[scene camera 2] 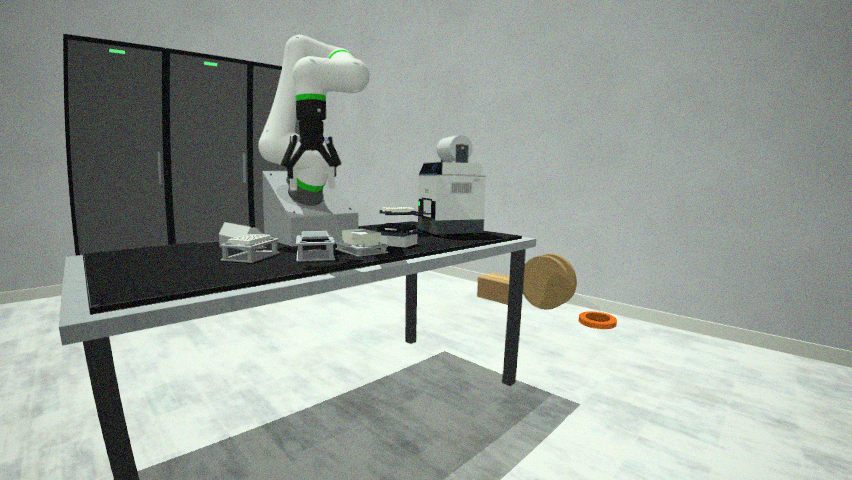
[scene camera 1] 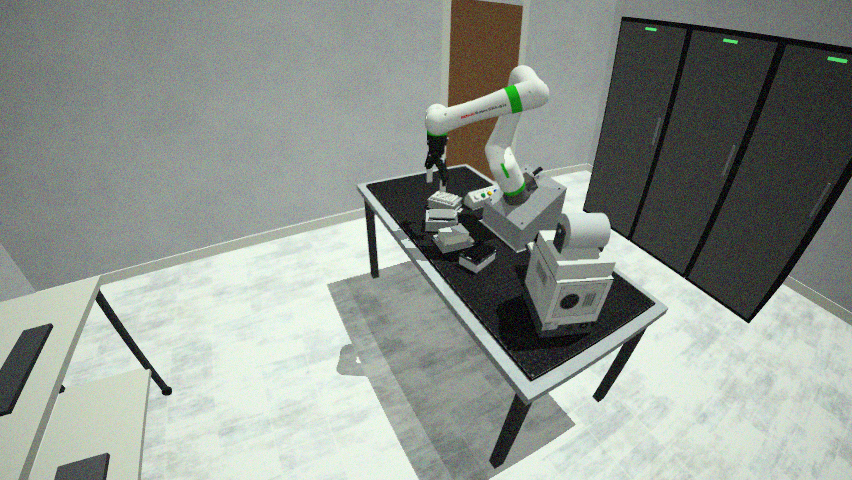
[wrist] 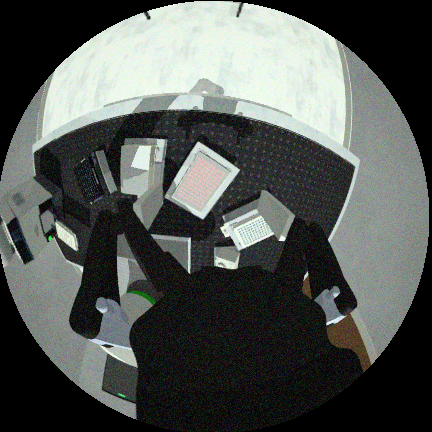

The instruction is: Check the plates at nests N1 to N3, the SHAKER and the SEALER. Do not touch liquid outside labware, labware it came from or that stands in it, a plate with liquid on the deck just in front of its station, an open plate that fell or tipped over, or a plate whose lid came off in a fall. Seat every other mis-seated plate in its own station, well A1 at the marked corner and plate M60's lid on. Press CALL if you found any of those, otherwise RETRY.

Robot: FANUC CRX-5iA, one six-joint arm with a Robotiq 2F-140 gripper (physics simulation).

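Frame: origin at the arm's base, x ahead, y left, z up, level; centimetres.
Where they show: gripper, fingertip midpoint: (scene camera 2: pixel 313 189) (scene camera 1: pixel 435 186) (wrist: pixel 212 195); arm's base, link origin: (scene camera 2: pixel 305 194) (scene camera 1: pixel 517 194) (wrist: pixel 146 299).
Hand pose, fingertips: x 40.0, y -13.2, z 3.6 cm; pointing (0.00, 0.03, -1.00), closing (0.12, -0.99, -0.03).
Each offset is from my fingertips to the top centre of the thing. "*": to the spot under its first point.
My gripper (scene camera 1: pixel 436 180) (scene camera 2: pixel 312 181) (wrist: pixel 212 195) is open and empty, high above the nests. A white plate with teal wells {dx -12.8, dy -17.3, dz -15.5 cm} (wrist: pixel 255 230) (scene camera 2: pixel 249 238) lies on the right nest in the wrist view. A pink-welled plate {dx -3.1, dy +1.6, dz -14.6 cm} (wrist: pixel 202 182) lies on the middle nest {* dx +1.2, dy -4.6, dz -14.6 cm} (wrist: pixel 230 171). A white plate {dx -2.3, dy +18.6, dz -15.0 cm} (scene camera 1: pixel 454 231) (scene camera 2: pixel 365 236) (wrist: pixel 140 167) lies on the third nest {dx -2.3, dy +18.6, dz -18.2 cm} (wrist: pixel 161 150), whose rim shows on two sides. A black plate {dx -6.8, dy +36.5, dz -14.2 cm} (scene camera 1: pixel 478 254) (wrist: pixel 87 179) is at the low SHAKER {* dx -1.4, dy +42.0, dz -17.2 cm} (scene camera 1: pixel 473 265) (scene camera 2: pixel 402 240). A pale plate {dx -28.4, dy +52.3, dz -9.8 cm} (scene camera 2: pixel 398 209) (wrist: pixel 67 235) is on the SEALER's {dx -20.9, dy +77.4, dz +23.6 cm} (scene camera 1: pixel 569 283) (scene camera 2: pixel 451 199) tray. Exact seating, corner marks and liquid are unclear.
The button panel {dx -36.4, dy -14.7, dz -13.6 cm} (scene camera 1: pixel 481 195) (scene camera 2: pixel 238 230) (wrist: pixel 227 257) stands behind the nests near the arm's grey base (scene camera 1: pixel 524 217) (scene camera 2: pixel 315 226). The SEALER rises tall at one table end. An orange ring (scene camera 2: pixel 584 321) lies on the floor. Dark cabinets (scene camera 1: pixel 649 119) (scene camera 2: pixel 116 149) stand behind.
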